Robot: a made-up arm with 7 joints. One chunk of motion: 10 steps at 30 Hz.
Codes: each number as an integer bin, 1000 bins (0 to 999) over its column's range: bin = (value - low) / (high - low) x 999, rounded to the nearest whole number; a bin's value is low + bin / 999 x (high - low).
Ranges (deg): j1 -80.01..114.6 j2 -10..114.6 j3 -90.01..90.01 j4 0..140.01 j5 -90.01..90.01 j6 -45.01..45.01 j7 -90.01..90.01
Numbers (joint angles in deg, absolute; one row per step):
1: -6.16 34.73 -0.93 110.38 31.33 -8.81 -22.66
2: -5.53 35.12 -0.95 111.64 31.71 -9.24 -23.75
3: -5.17 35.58 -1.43 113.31 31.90 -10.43 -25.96
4: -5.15 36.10 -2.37 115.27 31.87 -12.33 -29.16
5: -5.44 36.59 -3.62 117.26 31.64 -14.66 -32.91
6: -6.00 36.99 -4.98 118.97 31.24 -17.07 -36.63
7: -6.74 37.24 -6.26 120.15 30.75 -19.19 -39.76
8: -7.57 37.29 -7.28 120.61 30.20 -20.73 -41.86
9: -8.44 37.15 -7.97 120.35 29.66 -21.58 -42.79
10: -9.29 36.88 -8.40 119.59 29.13 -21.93 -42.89
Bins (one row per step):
1: 379 359 494 788 673 402 374
2: 382 362 494 797 675 397 368
3: 384 365 492 808 677 384 355
4: 384 370 486 822 676 363 338
5: 383 374 479 837 675 337 317
6: 380 377 472 849 673 310 296
7: 376 379 465 857 670 287 279
8: 372 379 459 861 667 269 267
9: 367 378 455 859 664 260 262
10: 363 376 453 853 661 256 261

